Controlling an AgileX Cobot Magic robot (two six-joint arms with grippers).
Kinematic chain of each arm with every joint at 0, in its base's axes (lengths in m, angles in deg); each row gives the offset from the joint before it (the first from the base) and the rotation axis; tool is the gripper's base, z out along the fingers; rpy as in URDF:
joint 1: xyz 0 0 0.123 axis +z
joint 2: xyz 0 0 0 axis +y
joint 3: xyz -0.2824 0 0.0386 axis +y
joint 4: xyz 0.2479 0 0.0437 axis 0.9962 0 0.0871
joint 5: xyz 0 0 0 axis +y
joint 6: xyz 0.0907 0 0.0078 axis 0.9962 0 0.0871
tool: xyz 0 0 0 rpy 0 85 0
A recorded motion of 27 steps. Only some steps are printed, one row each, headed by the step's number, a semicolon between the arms.
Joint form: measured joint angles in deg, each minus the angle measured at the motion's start. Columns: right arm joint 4, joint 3, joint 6, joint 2, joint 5, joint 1; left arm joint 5, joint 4, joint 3, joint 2, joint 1, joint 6.
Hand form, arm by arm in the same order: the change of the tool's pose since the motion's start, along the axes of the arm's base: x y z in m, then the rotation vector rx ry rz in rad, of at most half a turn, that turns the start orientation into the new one. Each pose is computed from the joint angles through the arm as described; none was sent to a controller.
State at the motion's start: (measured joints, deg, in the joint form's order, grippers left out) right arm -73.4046 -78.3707 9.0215 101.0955 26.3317 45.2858; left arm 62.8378 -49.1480 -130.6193 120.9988 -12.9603 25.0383
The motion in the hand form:
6: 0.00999 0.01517 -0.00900 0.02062 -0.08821 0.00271; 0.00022 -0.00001 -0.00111 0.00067 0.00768 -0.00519
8: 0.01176 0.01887 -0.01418 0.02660 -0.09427 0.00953; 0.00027 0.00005 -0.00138 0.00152 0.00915 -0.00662
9: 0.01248 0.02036 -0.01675 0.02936 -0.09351 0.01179; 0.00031 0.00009 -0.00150 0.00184 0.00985 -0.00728
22: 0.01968 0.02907 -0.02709 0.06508 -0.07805 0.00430; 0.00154 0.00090 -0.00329 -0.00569 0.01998 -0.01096
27: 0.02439 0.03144 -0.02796 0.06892 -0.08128 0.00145; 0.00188 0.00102 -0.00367 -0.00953 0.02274 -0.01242
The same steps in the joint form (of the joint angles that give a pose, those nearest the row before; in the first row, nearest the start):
6: -16.21 -1.47 15.38 3.82 0.51 0.80; 0.51 -0.10 -0.18 0.21 0.05 -0.11
8: -19.13 -1.52 18.52 4.79 0.28 0.92; 0.65 -0.09 -0.23 0.26 0.07 -0.12
9: -20.03 -1.54 19.63 5.22 0.17 0.96; 0.72 -0.09 -0.26 0.29 0.08 -0.12
22: -21.77 -3.30 23.87 7.97 -0.13 1.00; 1.09 -0.73 -0.36 0.61 0.30 -0.13
27: -21.83 -4.61 23.92 9.01 -0.21 0.76; 1.18 -1.01 -0.41 0.71 0.36 -0.11

